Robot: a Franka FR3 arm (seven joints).
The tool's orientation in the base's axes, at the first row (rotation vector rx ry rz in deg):
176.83, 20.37, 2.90
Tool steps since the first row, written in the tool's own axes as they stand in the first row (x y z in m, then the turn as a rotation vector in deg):
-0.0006, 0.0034, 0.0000, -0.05, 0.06, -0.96
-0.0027, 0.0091, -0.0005, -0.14, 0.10, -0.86
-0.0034, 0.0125, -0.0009, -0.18, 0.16, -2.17
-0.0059, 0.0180, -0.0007, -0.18, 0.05, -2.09
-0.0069, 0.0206, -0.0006, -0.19, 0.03, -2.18
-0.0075, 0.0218, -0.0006, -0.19, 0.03, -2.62
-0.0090, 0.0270, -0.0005, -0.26, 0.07, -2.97
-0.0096, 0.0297, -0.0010, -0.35, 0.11, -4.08
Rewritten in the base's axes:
0.0002, -0.0034, 0.0001, -0.07, -0.04, 0.96
-0.0006, -0.0095, 0.0008, -0.14, -0.10, 0.86
-0.0005, -0.0129, 0.0013, -0.22, -0.13, 2.17
-0.0017, -0.0188, 0.0012, -0.24, -0.03, 2.08
-0.0021, -0.0216, 0.0012, -0.26, -0.01, 2.17
-0.0024, -0.0229, 0.0012, -0.27, 0.01, 2.61
-0.0027, -0.0283, 0.0013, -0.34, -0.04, 2.96
-0.0026, -0.0311, 0.0019, -0.46, -0.06, 4.07

